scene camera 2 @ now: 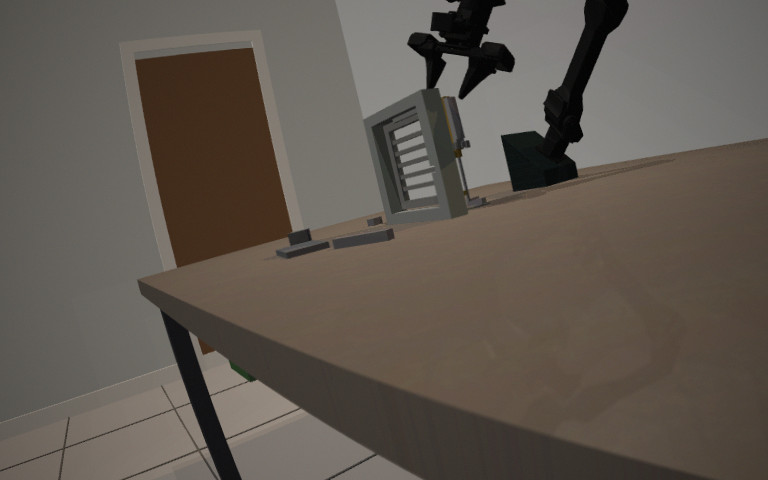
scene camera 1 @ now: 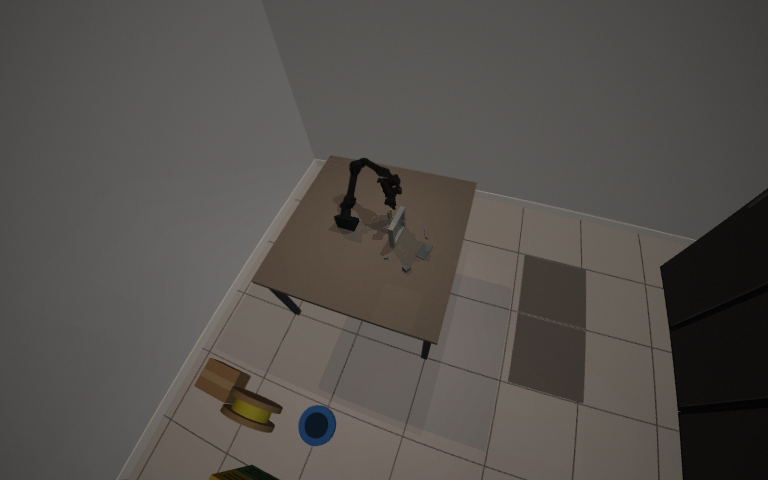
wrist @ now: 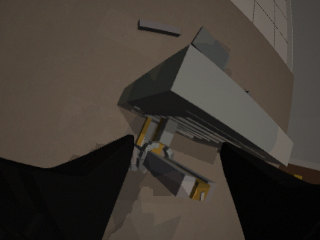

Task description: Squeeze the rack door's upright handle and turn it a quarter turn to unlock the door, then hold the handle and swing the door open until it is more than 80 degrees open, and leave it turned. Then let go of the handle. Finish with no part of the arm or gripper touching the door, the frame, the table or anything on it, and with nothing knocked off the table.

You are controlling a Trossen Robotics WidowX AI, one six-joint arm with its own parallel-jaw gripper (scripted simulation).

Path:
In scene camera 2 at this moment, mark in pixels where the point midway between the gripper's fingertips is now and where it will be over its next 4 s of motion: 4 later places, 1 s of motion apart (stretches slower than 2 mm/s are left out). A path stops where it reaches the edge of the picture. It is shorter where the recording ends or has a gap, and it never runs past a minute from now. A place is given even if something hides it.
My gripper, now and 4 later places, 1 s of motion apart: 444,95; 441,88; 448,113; 451,123; 455,123

